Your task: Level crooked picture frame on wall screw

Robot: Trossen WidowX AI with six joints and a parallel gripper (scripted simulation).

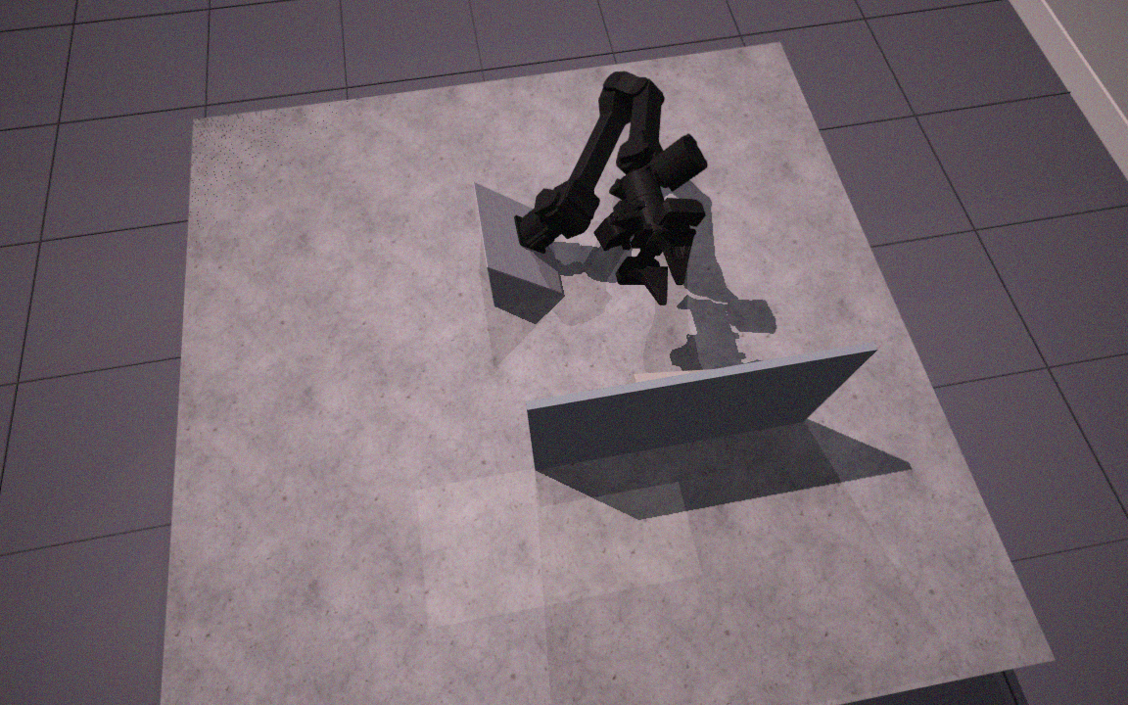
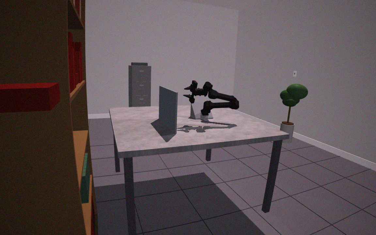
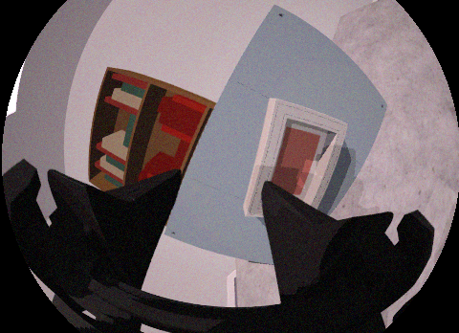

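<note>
Now: gripper tip 12 cm short of the picture frame, 11 cm above it and 1 cm to the left of it. The rest, counted from my gripper tip: wall panel (13 cm ahead, 12 cm below).
</note>
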